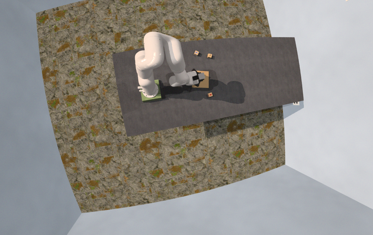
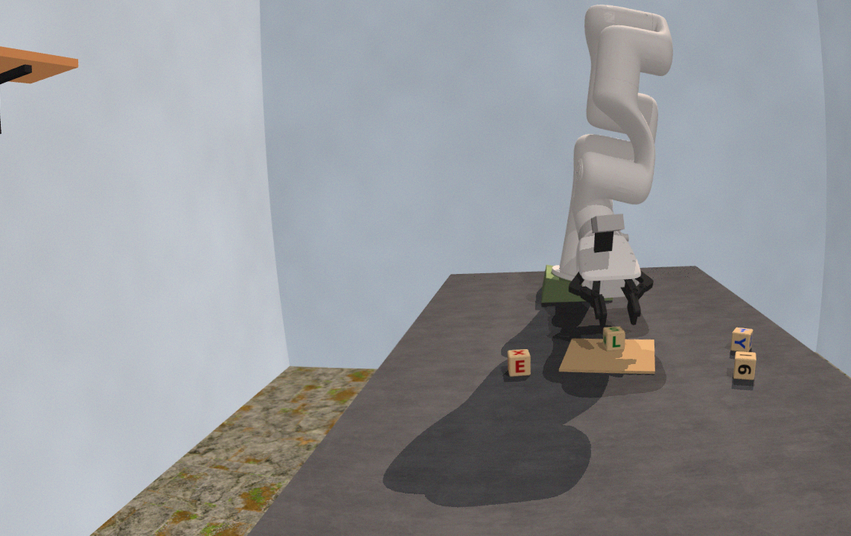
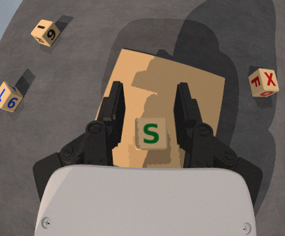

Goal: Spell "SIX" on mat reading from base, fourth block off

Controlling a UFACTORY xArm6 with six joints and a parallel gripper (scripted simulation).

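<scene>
Right now my hand is 1 cm past the S block, 1 cm to the left of it and 5 cm above it. From my hand the other things lie so: X block 9 cm ahead, 14 cm to the right, 5 cm below; tan mat 2 cm ahead, 1 cm to the right, 7 cm below; blue-lettered block 2 cm behind, 21 cm to the left, 5 cm below.
</scene>
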